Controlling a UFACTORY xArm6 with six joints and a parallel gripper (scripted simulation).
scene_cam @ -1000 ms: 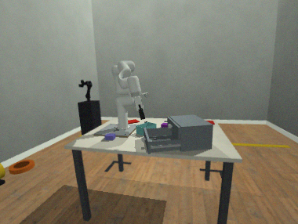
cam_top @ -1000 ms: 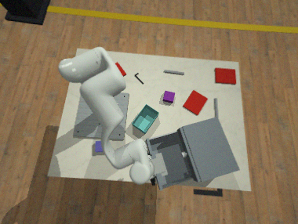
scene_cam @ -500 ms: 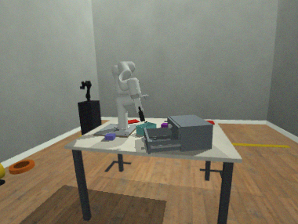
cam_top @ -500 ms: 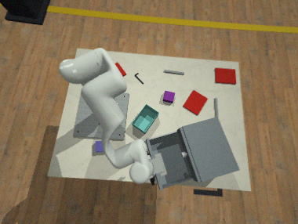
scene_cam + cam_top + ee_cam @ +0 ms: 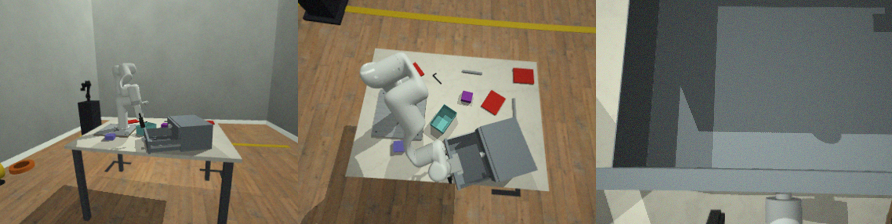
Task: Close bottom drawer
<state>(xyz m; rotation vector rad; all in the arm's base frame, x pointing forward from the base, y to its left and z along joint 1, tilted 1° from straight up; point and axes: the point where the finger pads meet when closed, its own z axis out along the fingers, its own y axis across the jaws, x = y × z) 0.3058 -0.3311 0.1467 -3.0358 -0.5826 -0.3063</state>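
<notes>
Right now the bottom drawer is 12 cm ahead of my hand, 5 cm to the left of it and 13 cm below it. Round my hand: blue-violet cube (31 cm behind, 8 cm to the left, 14 cm below); then grey cabinet (22 cm ahead, 9 cm to the left, 9 cm below); then teal bin (5 cm behind, 28 cm to the left, 14 cm below).
</notes>
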